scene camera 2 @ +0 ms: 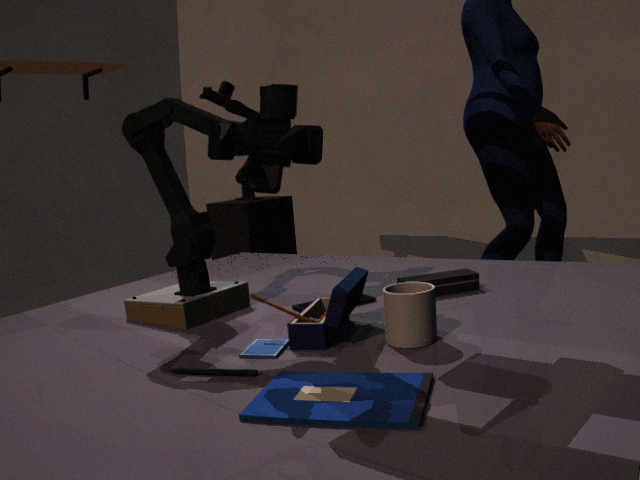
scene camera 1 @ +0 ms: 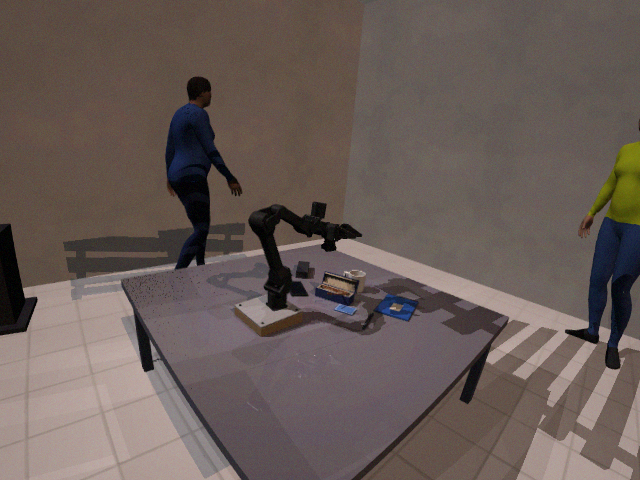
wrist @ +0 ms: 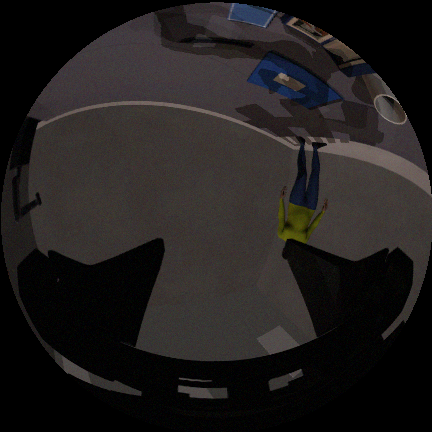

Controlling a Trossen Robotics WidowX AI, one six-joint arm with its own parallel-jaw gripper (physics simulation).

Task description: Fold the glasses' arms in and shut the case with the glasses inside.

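Seen in the pictures: gripper, fingertip midpoint: (scene camera 2: 249, 143) (scene camera 1: 359, 236) (wrist: 226, 245); arm's base at its link origin: (scene camera 2: 195, 292) (scene camera 1: 276, 305).
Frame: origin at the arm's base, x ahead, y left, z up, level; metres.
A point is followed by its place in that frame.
The dark blue glasses case (scene camera 1: 333, 296) (scene camera 2: 307, 336) @(x 0.346, y -0.047, z -0.025 m) stands open on the table, its lid (scene camera 1: 340, 281) @(x 0.357, y 0.052, z 0.018 m) (scene camera 2: 347, 301) @(x 0.392, y 0.000, z 0.024 m) tilted up and back on the side toward the mug. The glasses (scene camera 1: 334, 291) @(x 0.313, y 0.036, z -0.012 m) (scene camera 2: 279, 308) @(x 0.275, y -0.032, z 0.008 m) are brown and lie in the case's lower half. In scene camera 2 one thin arm sticks up and out over the case's edge, away from the lid; the other arm is hard to make out. In the wrist view part of the case (wrist: 327, 39) shows at the upper right edge. My gripper (scene camera 1: 357, 233) @(x 0.300, y -0.087, z 0.274 m) (scene camera 2: 287, 162) (wrist: 226, 245) @(x 0.300, y -0.087, z 0.274 m) is open and empty, high above the table.
A mug (scene camera 1: 357, 279) @(x 0.440, y 0.028, z 0.023 m) (scene camera 2: 409, 316) @(x 0.487, y 0.026, z 0.004 m) (wrist: 389, 111) stands behind the lid. A light blue card (scene camera 1: 345, 309) @(x 0.282, y -0.084, z -0.043 m) (scene camera 2: 264, 348) @(x 0.289, y -0.087, z -0.043 m) (wrist: 251, 15), a black pen (scene camera 1: 367, 320) @(x 0.290, y -0.209, z -0.038 m) (scene camera 2: 217, 372) @(x 0.312, y -0.202, z -0.042 m), a blue book (scene camera 1: 405, 312) @(x 0.495, y -0.235, z -0.040 m) (scene camera 2: 279, 408) @(x 0.480, y -0.244, z -0.040 m) and a dark box (scene camera 1: 302, 268) @(x 0.328, y 0.326, z -0.013 m) (scene camera 2: 457, 282) @(x 0.390, y 0.355, z -0.025 m) lie around the case.
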